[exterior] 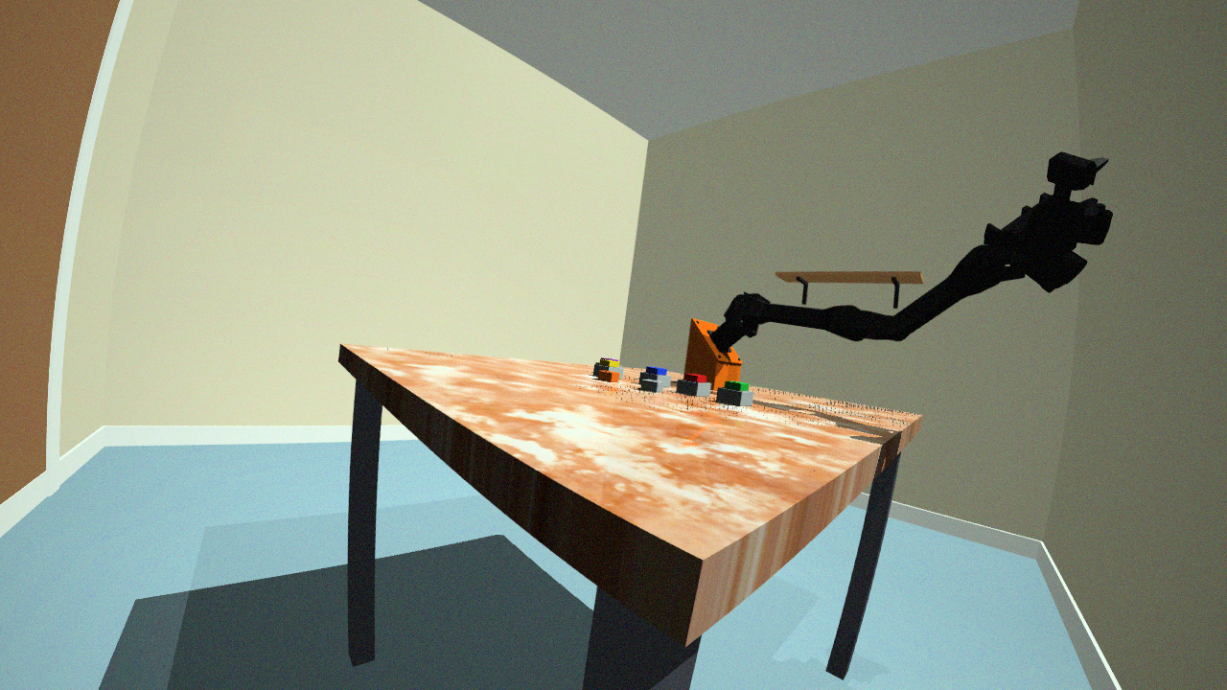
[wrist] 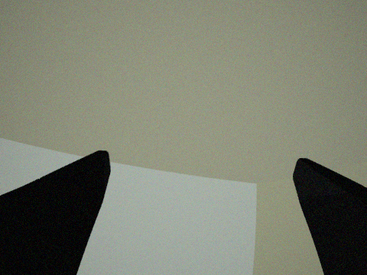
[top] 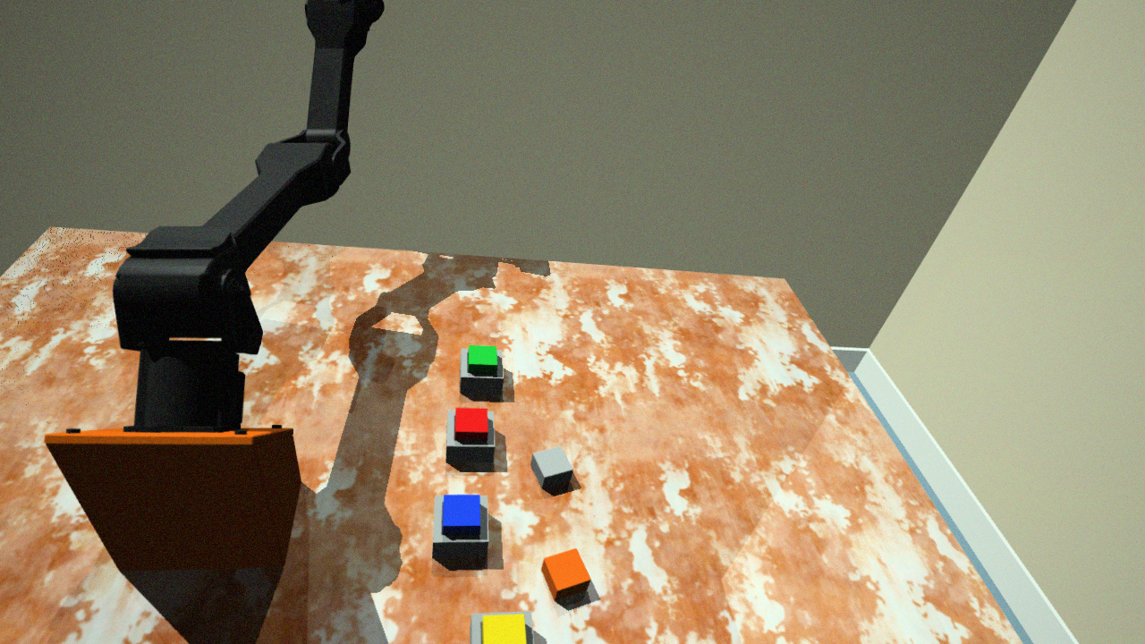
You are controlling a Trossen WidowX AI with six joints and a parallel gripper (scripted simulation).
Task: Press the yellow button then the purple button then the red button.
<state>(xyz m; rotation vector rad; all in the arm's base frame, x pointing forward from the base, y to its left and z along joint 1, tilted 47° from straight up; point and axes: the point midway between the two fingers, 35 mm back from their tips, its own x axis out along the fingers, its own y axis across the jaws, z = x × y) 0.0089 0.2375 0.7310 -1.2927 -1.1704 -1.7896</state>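
The yellow button lies 860 mm to the right of my gripper tip, 430 mm below it and 230 mm ahead of it. Round my gripper tip: red button: 640 mm to the right, 430 mm below, 220 mm ahead; blue button: 750 mm to the right, 430 mm below, 210 mm ahead; green button: 550 mm to the right, 430 mm below, 240 mm ahead.
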